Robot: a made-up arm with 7 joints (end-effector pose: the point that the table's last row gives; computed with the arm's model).
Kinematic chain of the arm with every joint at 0, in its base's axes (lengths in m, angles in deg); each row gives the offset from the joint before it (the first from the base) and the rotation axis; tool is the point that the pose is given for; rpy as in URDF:
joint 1: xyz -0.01 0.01 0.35 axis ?
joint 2: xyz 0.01 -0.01 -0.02 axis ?
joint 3: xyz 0 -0.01 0.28 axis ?
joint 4: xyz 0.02 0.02 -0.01 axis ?
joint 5: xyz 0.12 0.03 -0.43 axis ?
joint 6: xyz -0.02 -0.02 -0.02 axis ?
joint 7: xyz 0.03 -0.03 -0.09 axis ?
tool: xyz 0 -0.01 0.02 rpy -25.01 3.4 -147.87
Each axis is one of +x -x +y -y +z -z.
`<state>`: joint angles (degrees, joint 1 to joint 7).
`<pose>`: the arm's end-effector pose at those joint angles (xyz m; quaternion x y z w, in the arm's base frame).
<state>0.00 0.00 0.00 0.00 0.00 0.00 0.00</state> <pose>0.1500 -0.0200 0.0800 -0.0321 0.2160 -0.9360 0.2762</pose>
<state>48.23 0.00 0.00 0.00 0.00 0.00 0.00</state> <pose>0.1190 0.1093 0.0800 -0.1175 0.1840 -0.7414 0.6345</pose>
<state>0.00 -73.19 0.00 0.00 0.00 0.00 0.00</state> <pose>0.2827 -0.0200 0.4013 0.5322 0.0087 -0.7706 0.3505</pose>
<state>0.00 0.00 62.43 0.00 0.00 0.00 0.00</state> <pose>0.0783 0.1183 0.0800 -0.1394 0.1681 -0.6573 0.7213</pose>
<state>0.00 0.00 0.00 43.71 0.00 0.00 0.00</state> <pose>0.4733 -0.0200 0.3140 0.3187 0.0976 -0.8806 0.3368</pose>
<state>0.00 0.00 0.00 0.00 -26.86 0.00 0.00</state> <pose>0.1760 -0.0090 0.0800 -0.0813 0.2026 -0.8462 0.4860</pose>
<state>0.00 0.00 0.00 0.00 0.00 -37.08 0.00</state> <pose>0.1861 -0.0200 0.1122 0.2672 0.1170 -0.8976 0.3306</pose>
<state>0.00 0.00 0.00 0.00 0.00 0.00 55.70</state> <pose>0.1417 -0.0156 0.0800 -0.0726 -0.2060 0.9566 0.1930</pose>
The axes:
joint 1: +z
joint 2: +y
joint 3: +z
joint 4: -y
joint 5: -z
joint 6: +y
joint 7: -z

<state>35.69 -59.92 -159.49 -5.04 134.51 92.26 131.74</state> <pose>0.2352 -0.0624 0.1620 -0.4982 0.2185 0.8111 0.2150</pose>
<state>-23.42 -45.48 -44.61 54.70 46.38 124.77 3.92</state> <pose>0.0972 -0.2902 0.5819 0.2595 0.7390 -0.6212 0.0249</pose>
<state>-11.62 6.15 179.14 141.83 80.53 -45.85 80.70</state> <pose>-0.1822 0.0311 1.0517 0.6210 -0.6126 0.1966 0.4478</pose>
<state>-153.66 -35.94 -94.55 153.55 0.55 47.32 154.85</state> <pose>0.2919 0.3954 0.9433 0.4126 -0.6794 0.4412 0.4165</pose>
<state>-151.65 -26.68 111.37 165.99 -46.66 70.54 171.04</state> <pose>0.2953 0.1337 1.0319 -0.9014 -0.1476 -0.0600 0.4025</pose>
